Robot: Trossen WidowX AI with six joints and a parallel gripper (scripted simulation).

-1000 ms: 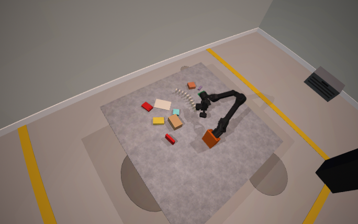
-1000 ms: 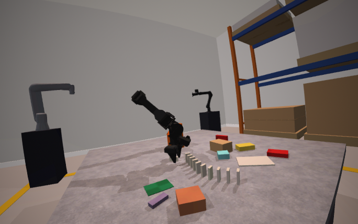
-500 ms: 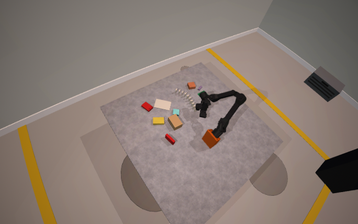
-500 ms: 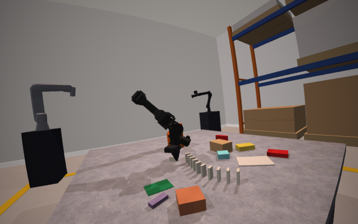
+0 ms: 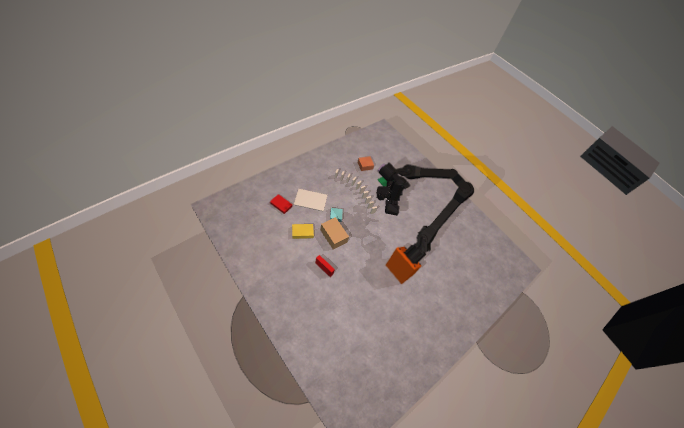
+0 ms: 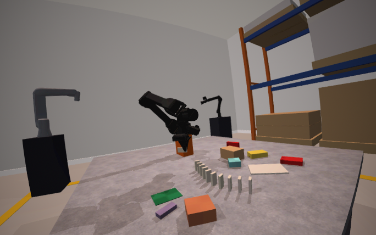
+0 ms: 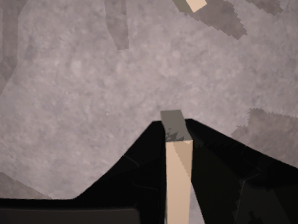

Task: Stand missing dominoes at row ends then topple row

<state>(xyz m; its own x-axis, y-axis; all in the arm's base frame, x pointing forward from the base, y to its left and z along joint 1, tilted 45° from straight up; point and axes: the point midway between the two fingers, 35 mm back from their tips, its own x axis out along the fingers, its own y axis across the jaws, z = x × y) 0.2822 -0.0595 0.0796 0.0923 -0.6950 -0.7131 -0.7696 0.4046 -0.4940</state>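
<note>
Now: gripper tip 19 cm short of the green tile, 17 cm to the left of it and 10 cm above it. The rest, counted from my gripper tip: purple block 27 cm ahead, 19 cm to the right, 9 cm below; teal block 12 cm ahead, 22 cm to the left, 8 cm below; tan box 2 cm ahead, 29 cm to the left, 7 cm below.
</note>
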